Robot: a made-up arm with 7 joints.
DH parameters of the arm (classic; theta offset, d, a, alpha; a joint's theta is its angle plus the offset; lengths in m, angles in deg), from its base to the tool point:
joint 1: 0 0.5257 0 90
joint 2: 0 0.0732 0 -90
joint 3: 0 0.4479 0.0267 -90
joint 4: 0 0.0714 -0.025 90
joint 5: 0 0.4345 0 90
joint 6: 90 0.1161 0.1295 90
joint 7: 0 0.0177 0 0
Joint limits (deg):
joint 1: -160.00..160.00
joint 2: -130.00..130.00
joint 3: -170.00..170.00
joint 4: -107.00..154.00
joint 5: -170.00..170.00
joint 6: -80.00..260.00
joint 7: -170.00..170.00
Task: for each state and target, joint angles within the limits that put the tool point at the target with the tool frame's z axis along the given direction. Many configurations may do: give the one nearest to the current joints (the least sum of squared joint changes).
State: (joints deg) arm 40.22 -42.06 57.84 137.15 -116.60 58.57 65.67
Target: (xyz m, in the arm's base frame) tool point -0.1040 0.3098 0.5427 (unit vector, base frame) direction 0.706 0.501 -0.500
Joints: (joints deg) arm 31.17 4.13 49.48 153.77 -115.22 49.60 65.67
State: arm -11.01 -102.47 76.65 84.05 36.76 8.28 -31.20
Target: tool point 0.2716 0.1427 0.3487 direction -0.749 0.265 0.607
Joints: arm -48.27 -79.11 64.72 129.91 29.96 -7.96 -31.20
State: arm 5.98 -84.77 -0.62 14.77 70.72 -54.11 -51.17
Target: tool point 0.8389 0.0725 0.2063 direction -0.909 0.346 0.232
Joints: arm -1.13 -92.25 1.00 18.12 72.16 -69.63 -51.17
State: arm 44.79 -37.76 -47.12 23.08 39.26 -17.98 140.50
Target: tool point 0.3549 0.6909 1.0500 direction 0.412 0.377 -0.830
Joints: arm 50.51 -65.56 -47.23 -45.26 46.99 -23.76 140.50
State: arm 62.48 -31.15 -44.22 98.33 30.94 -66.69 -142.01
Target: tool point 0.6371 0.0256 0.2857 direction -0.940 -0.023 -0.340
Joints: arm 50.52 -66.56 -47.63 95.87 35.35 -23.95 -142.01
